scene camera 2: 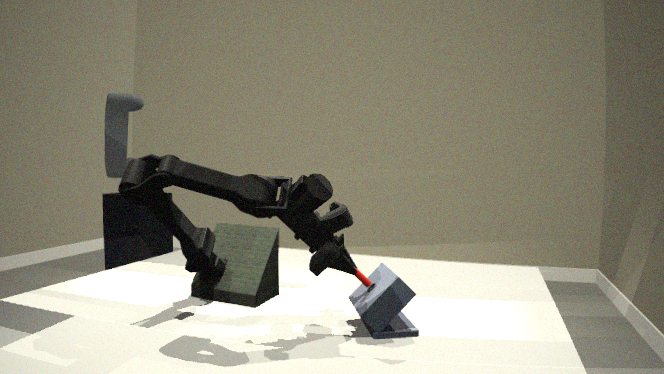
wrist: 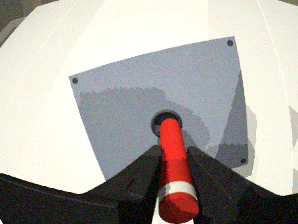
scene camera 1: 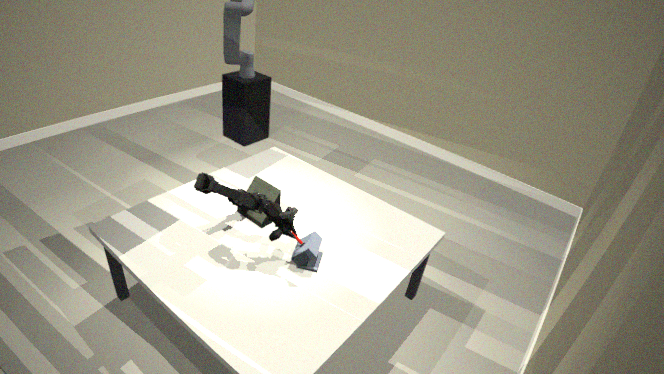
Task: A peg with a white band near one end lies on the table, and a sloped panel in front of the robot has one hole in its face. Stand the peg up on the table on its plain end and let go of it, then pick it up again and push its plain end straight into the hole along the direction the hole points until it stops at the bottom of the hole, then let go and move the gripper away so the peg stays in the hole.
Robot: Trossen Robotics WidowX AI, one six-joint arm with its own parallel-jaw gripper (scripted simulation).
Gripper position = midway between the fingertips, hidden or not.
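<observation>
A flat base plate [scene camera 2: 400, 326] is in view here, and so is a sloped panel [scene camera 2: 378, 307]. I find the panel [wrist: 202, 82] in the wrist view as well. There is also a peg, and it is held by my gripper [scene camera 2: 356, 271], the same gripper [wrist: 173, 154] that I can see through the wrist camera.
</observation>
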